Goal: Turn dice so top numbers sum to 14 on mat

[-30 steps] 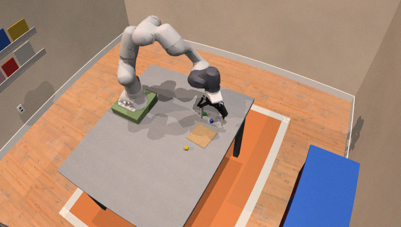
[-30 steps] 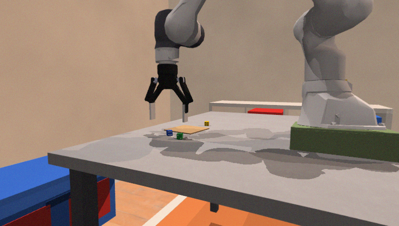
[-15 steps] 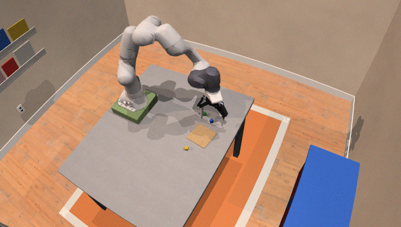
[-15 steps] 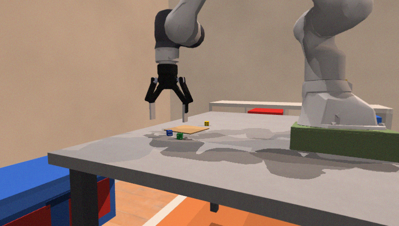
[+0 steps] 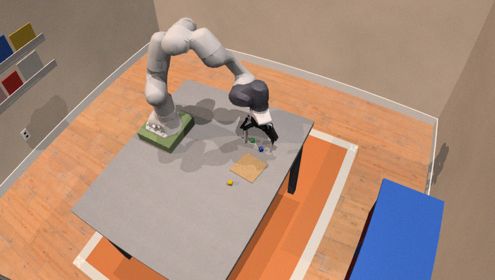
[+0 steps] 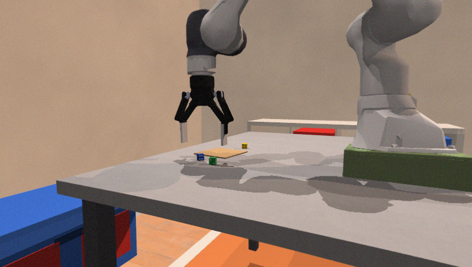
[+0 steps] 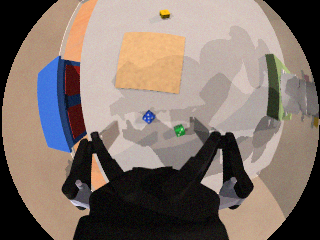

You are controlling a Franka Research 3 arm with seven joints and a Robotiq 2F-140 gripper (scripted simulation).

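My gripper is now 1 cm short of the blue die, 1 cm to the left of it and 5 cm above it. Round my hand: tan mat: 1 cm behind, 13 cm to the right, 6 cm below; yellow die: 7 cm behind, 25 cm to the right, 5 cm below; green die: 5 cm behind, 4 cm to the left, 5 cm below.
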